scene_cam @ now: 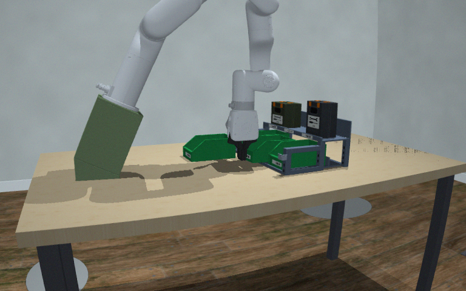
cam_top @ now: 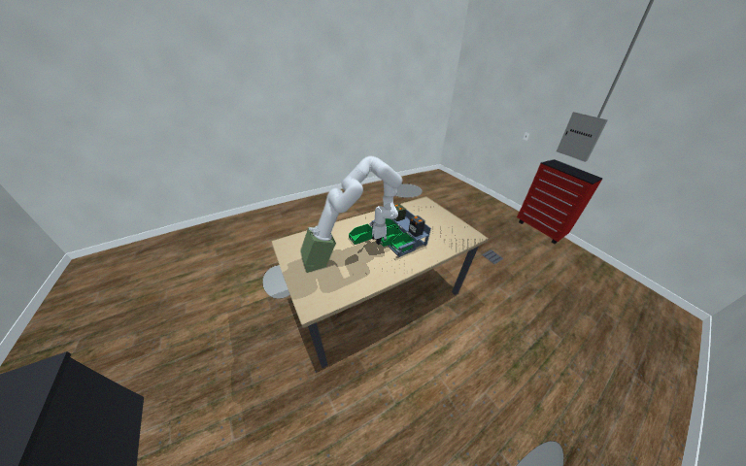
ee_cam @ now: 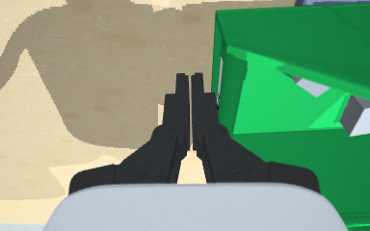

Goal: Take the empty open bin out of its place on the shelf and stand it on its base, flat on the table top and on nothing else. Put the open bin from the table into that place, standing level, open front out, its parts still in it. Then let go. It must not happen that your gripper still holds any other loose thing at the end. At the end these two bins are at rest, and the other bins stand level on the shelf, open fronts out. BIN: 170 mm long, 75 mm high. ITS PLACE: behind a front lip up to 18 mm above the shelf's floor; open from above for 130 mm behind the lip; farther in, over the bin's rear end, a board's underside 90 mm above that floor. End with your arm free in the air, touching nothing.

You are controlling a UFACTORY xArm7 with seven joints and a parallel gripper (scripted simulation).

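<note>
The front lip is 6 cm ahead of my hand, 1 cm to the left of it and 3 cm below it.
</note>
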